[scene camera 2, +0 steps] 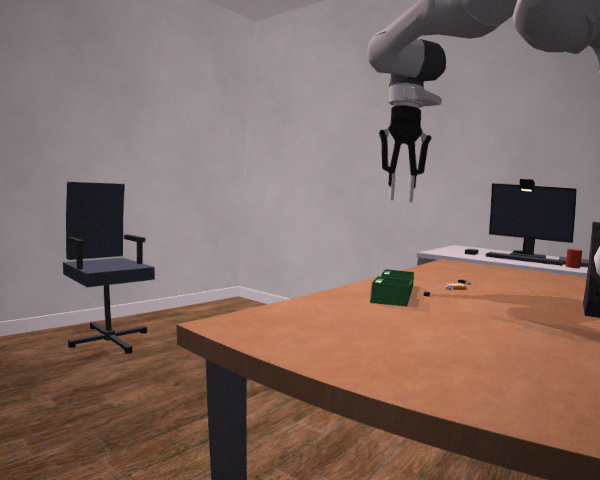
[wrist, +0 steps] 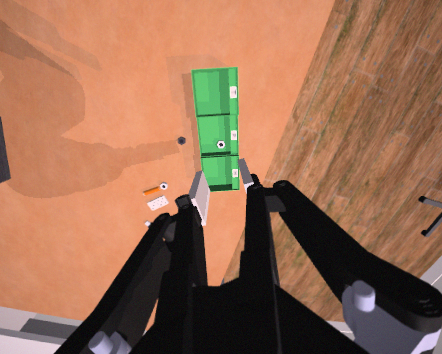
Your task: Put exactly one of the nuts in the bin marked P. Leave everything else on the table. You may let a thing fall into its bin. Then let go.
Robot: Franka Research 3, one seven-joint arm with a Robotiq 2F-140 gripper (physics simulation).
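A white nut (wrist: 221,144) lies inside the middle green bin (wrist: 211,129), marked P, in the wrist view. A dark nut (scene camera 2: 426,293) (wrist: 181,141) lies on the table beside the row of bins. My gripper (scene camera 2: 401,200) (wrist: 223,175) is open, its fingers partly apart with nothing between them. It hangs high above the table, pointing down. The inside of the bins is hidden in the scene view.
An upper green bin (wrist: 212,92) and a lower one (wrist: 216,170) adjoin the middle bin. On the table (scene camera 2: 350,345) (wrist: 115,245) lie an orange piece (scene camera 2: 459,287) (wrist: 151,191), a white ring-shaped piece (wrist: 163,186), a white dotted block (wrist: 157,202) and a small white piece (wrist: 147,223).
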